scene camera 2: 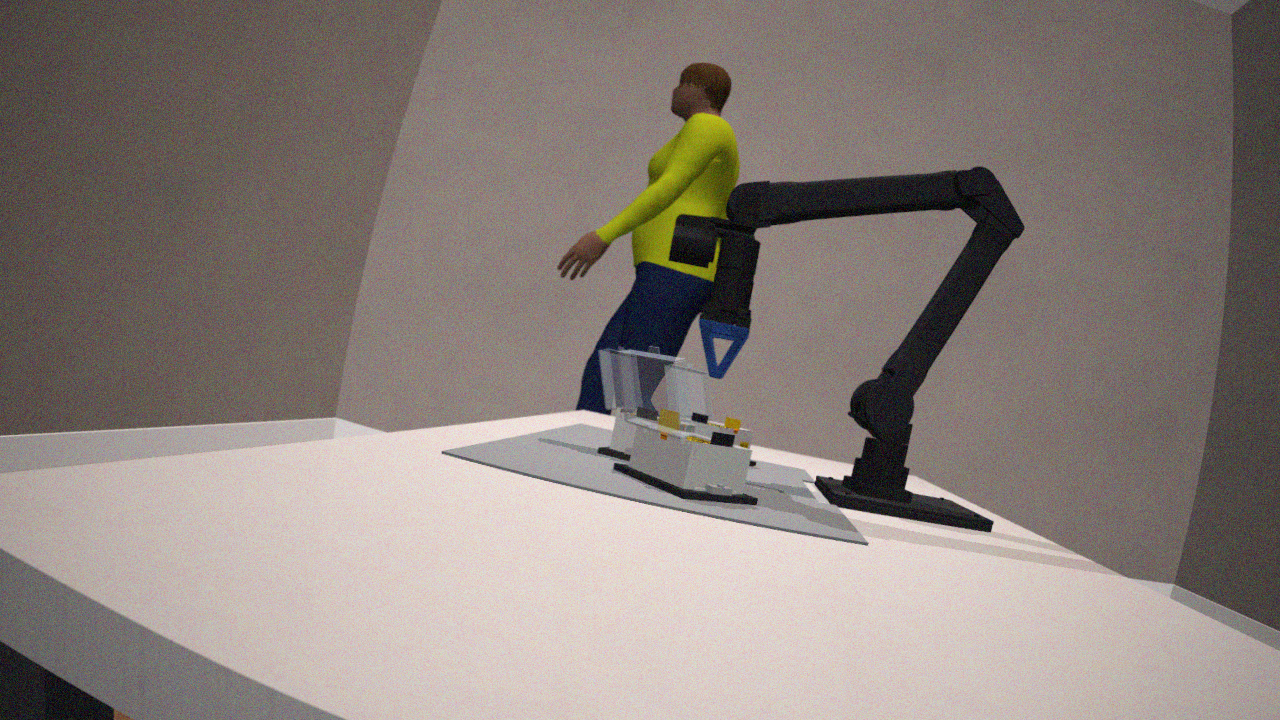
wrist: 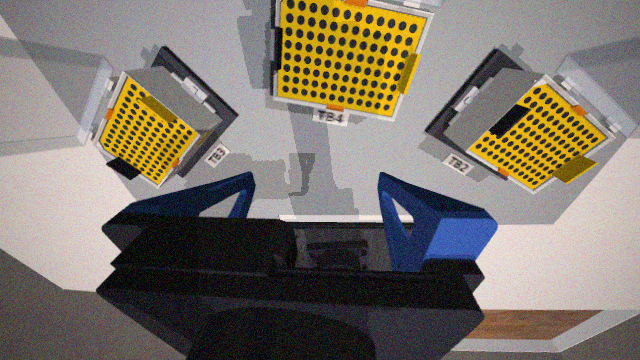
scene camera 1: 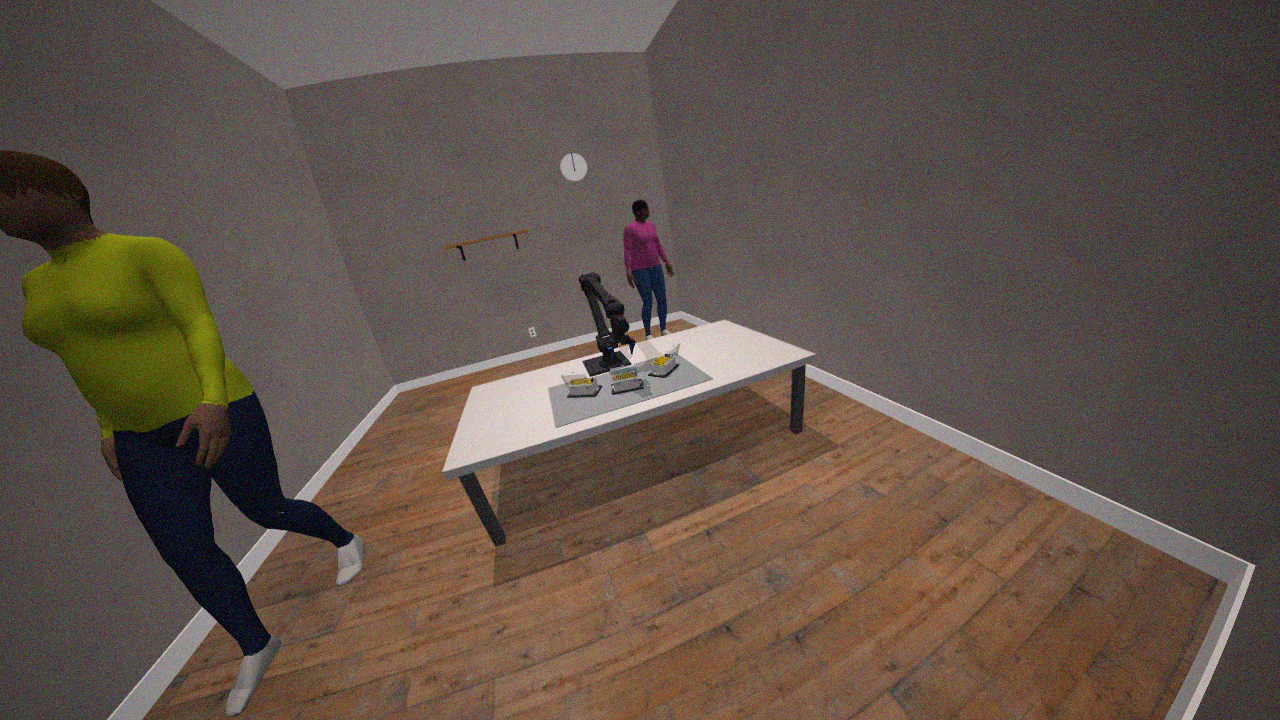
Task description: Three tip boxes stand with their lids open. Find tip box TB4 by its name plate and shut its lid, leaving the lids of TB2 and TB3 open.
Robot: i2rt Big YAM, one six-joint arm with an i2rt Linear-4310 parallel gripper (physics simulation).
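Places are measured from the arm's base along level axes (x up, y right, z ahead), in metres.
Where they show: gripper, fingertip midpoint: [scene camera 2: 715, 377] [wrist: 314, 179] [scene camera 1: 622, 357]; arm's base, link origin: [scene camera 2: 875, 493] [wrist: 338, 254] [scene camera 1: 610, 363].
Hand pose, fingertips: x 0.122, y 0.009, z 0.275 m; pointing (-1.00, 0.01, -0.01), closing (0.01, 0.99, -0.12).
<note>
Things, the pixels of their top centre, and the offset from my fingertips. "pt": a spot on its surface instead. Level surfaces: height alone.
- Tip box TB4, top centre: [wrist: 341, 77] [scene camera 2: 666, 417] [scene camera 1: 624, 374] dx -0.070, dy +0.028, dz +0.057 m
- clear lid, surface spot: [scene camera 2: 640, 380] pt dx -0.022, dy -0.236, dz +0.101 m
- TB3, top centre: [scene camera 2: 696, 425] [wrist: 133, 145] [scene camera 1: 662, 357] dx -0.061, dy -0.204, dz +0.027 m
- TB2, top centre: [wrist: 550, 150] [scene camera 2: 717, 416] [scene camera 1: 581, 379] dx -0.061, dy +0.226, dz -0.035 m
- grey mat, surface height: dx -0.136 m
- white table, surface height: dx -0.139 m
Tip box TB4 [wrist: 350, 55] [scene camera 1: 626, 383] is the middle box. Its name plate [wrist: 330, 117] faces the arm's side, and its lid mostly lies beyond the wrist view's top edge. A clear lid [scene camera 2: 640, 380] stands upright in scene camera 2. TB3 [wrist: 150, 130] is at the left of the wrist view, its clear lid [wrist: 97, 97] open outward. TB2 [wrist: 540, 135] is at the right, its clear lid [wrist: 597, 95] open outward. My gripper [wrist: 314, 179] [scene camera 2: 717, 371] is open and empty, above the box tops, on the arm's side of TB4.
The boxes stand on a grey mat [scene camera 1: 572, 413] [scene camera 2: 528, 461] on a white table [scene camera 1: 501, 420] [scene camera 2: 358, 573]. The arm's black base [scene camera 2: 904, 510] stands beside the mat. A person in yellow [scene camera 1: 125, 322] [scene camera 2: 684, 197] and a person in pink [scene camera 1: 641, 246] stand away from the table.
</note>
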